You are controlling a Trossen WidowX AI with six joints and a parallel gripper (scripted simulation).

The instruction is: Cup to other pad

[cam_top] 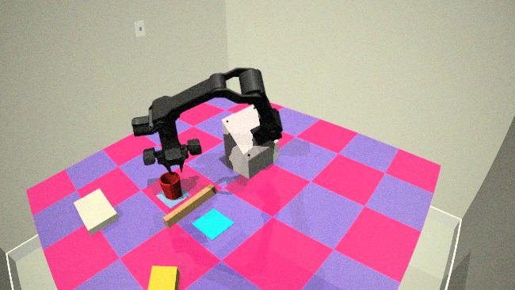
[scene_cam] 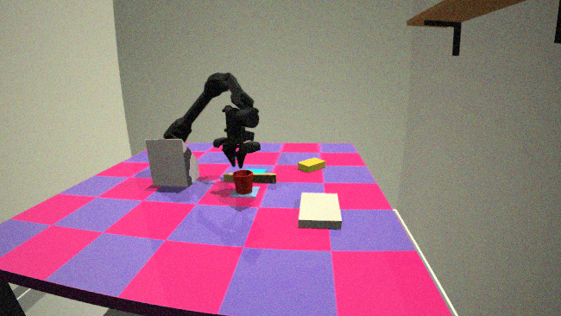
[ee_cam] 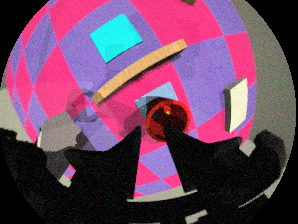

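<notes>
My gripper tip is 3 cm short of the red cup, 2 cm to the left of it and 5 cm above it. Round my gripper tip: light blue pad 3 cm ahead, 1 cm to the right, 10 cm below; wooden bar 2 cm ahead, 8 cm to the left, 8 cm below; cyan pad 1 cm ahead, 18 cm to the left, 10 cm below.
</notes>
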